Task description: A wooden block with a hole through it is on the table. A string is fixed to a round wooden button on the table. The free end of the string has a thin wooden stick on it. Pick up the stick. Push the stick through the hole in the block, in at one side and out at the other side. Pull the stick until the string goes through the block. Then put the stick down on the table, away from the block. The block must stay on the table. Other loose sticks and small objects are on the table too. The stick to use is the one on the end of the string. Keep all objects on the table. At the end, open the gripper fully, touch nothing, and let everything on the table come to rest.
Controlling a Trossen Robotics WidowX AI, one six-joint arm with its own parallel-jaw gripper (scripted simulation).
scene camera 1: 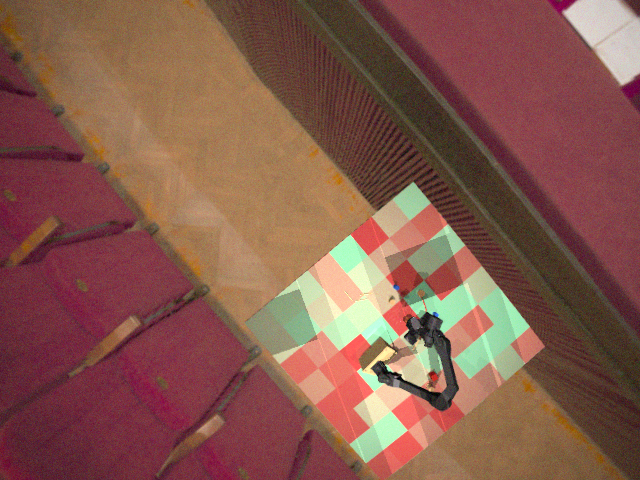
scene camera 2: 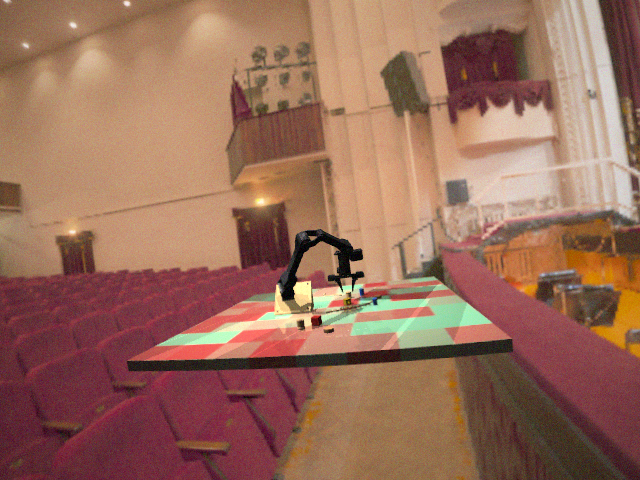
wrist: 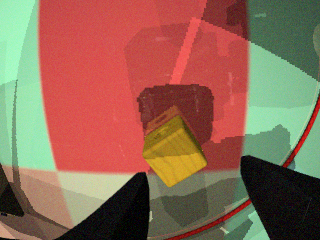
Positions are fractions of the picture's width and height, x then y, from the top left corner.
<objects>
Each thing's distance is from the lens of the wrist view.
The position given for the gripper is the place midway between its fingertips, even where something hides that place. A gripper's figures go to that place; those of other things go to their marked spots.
gripper (wrist: 0.61,0.72): 0.10 m
yellow cube (wrist: 0.54,0.63): 0.13 m
</objects>
